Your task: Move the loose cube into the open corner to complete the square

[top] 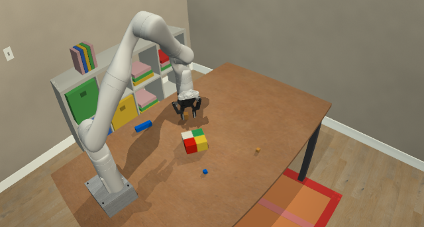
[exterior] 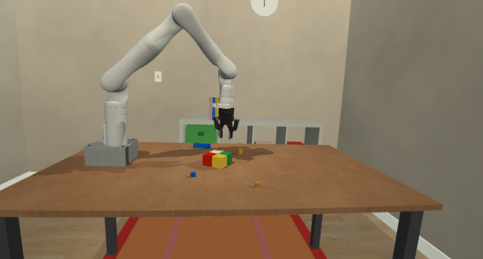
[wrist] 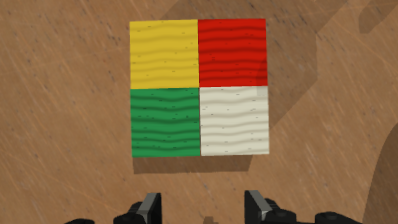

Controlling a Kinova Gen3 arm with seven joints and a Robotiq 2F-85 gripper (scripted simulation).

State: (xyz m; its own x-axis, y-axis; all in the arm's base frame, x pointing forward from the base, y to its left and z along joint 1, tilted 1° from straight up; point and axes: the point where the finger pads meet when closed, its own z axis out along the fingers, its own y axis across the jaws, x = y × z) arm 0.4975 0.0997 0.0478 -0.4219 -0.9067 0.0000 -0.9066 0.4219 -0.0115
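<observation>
My hand is 100 mm above the green cube and 50 mm to the left of it. The rest, counted from my hand: red cube 100 mm below, 80 mm to the right, 60 mm behind; then white cube 100 mm below, 40 mm behind, 30 mm to the right; then yellow cube 100 mm to the right, 100 mm below, 20 mm behind.
</observation>
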